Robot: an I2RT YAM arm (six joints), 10 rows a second.
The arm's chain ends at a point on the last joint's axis. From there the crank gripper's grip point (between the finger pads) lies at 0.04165 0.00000 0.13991 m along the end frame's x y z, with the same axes.
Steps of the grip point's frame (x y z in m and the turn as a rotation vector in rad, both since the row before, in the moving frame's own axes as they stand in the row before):
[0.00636 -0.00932 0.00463 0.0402 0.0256 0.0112]
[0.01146 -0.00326 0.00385 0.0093 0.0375 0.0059]
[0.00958 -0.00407 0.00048 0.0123 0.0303 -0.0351]
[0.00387 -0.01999 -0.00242 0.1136 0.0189 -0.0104]
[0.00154 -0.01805 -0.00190 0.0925 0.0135 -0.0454]
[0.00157 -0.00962 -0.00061 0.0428 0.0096 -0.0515]
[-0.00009 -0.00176 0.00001 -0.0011 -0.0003 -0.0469]
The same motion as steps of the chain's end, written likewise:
[0.00276 -0.00421 0.00585 0.0402 0.0256 0.0112]
[0.00624 -0.00223 0.00551 0.0093 0.0375 0.0059]
[0.00542 -0.00082 0.00183 0.0123 0.0303 -0.0351]
[0.00132 -0.00373 -0.00068 0.1136 0.0189 -0.0104]
[-0.00001 -0.00323 -0.00064 0.0925 0.0135 -0.0454]
[0.00044 -0.00147 -0.00003 0.0428 0.0096 -0.0515]
[-0.00001 0.00004 0.00000 -0.0011 -0.0003 -0.0469]

